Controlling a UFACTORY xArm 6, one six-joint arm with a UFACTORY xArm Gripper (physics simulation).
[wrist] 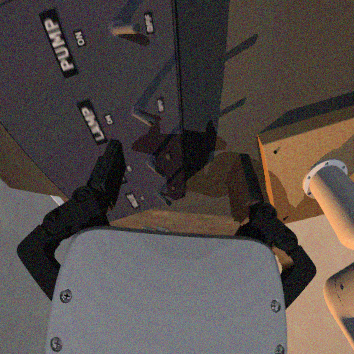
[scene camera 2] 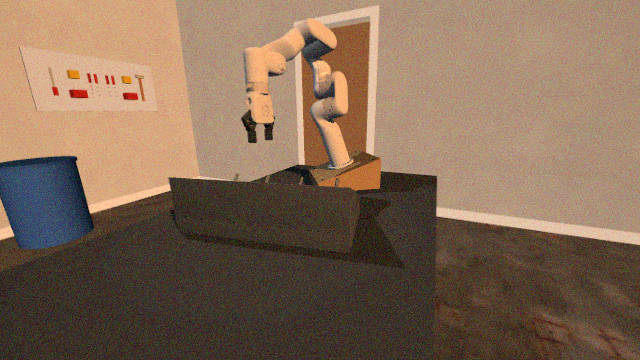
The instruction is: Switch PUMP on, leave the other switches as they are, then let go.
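Pixels of known places: gripper, fingertip midpoint: (wrist: 178,158) (scene camera 2: 261,141); arm's base at its link origin: (wrist: 324,178) (scene camera 2: 341,164).
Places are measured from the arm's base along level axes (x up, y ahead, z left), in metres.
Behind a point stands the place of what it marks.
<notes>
The dark switch panel (scene camera 2: 265,215) {x -0.010, y 0.637, z -0.051 m} (wrist: 30,85) {x 0.048, y 0.576, z -0.237 m} shows its back in the scene view, with thin lever tips above its top edge; its labels do not show there. In the wrist view the PUMP label (wrist: 59,43) {x 0.026, y 0.524, z -0.275 m} is at upper left, and the PUMP lever (wrist: 127,31) {x 0.033, y 0.436, z -0.276 m} stands at the top between its ON and OFF marks; its exact tilt is hard to tell. Below are the LAMP label (wrist: 92,121) {x 0.026, y 0.518, z -0.158 m} and the LAMP lever (wrist: 146,117) {x 0.030, y 0.429, z -0.165 m}, near its OFF mark. The other switches are shadowed or partly hidden by a finger. My gripper (scene camera 2: 260,136) {x 0.147, y 0.379, z -0.203 m} (wrist: 178,158) {x 0.147, y 0.379, z -0.203 m} is open and empty, above the panel.
The robot's wooden base block (scene camera 2: 357,175) {x -0.022, y 0.115, z 0.099 m} (wrist: 310,150) {x -0.031, y 0.074, z -0.064 m} stands beyond the panel on the dark table (scene camera 2: 240,300) {x -0.089, y 0.830, z 0.002 m}. A blue bin (scene camera 2: 47,202) stands at the left. A tool board (scene camera 2: 105,102) hangs on the left wall, and a brown door (scene camera 2: 355,90) is behind the arm.
</notes>
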